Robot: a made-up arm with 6 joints.
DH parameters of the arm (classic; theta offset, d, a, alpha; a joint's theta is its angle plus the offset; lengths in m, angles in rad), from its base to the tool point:
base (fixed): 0 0.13 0 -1.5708
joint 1: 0 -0.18 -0.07 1.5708
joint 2: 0 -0.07 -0.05 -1.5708
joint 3: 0 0.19 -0.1 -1.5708
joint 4: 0 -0.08 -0.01 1.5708
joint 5: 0 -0.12 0.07 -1.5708
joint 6: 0.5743 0 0.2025 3.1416
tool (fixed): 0.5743 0.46 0 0
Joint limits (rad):
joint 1: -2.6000..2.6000
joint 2: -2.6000..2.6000
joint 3: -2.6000..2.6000
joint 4: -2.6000..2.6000
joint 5: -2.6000..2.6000
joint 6: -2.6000..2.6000
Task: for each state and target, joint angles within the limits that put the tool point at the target. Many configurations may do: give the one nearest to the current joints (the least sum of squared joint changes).
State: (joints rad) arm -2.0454 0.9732 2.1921 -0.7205 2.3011 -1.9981
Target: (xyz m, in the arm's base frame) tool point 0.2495 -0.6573 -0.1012
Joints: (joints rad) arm -2.2680 1.8743 1.8537 -0.6311 2.2633 -1.8006
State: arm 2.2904 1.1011 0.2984 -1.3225 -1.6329 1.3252
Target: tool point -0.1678 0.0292 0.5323
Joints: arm 2.5014 1.2858 0.5227 -2.2683 -2.1821 1.3597
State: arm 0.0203 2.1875 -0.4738 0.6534 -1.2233 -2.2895
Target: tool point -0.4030 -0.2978 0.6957
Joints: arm 0.3288 1.5155 0.2033 1.0105 -0.8334 -2.1103
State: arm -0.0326 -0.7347 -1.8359 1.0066 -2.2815 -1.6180
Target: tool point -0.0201 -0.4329 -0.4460
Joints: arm 0.6716 -1.4185 -1.9954 0.3278 -2.4930 -1.4746
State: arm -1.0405 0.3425 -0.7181 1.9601 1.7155 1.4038
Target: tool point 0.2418 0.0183 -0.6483
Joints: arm -1.2935 0.0611 -0.8668 2.6000 1.3012 1.2051
